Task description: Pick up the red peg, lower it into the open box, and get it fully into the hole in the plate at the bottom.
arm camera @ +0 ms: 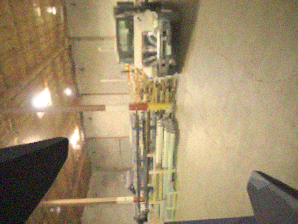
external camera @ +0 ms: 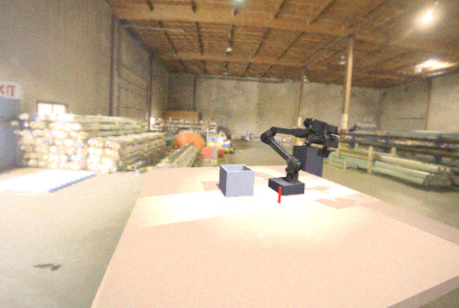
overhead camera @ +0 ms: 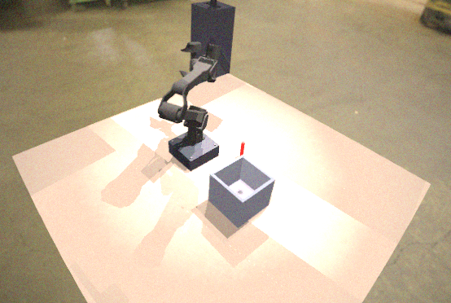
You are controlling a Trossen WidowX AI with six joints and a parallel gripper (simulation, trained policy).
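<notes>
The red peg is 39 cm ahead of my gripper tip, 3 cm to the left of it and 27 cm below it.
</notes>
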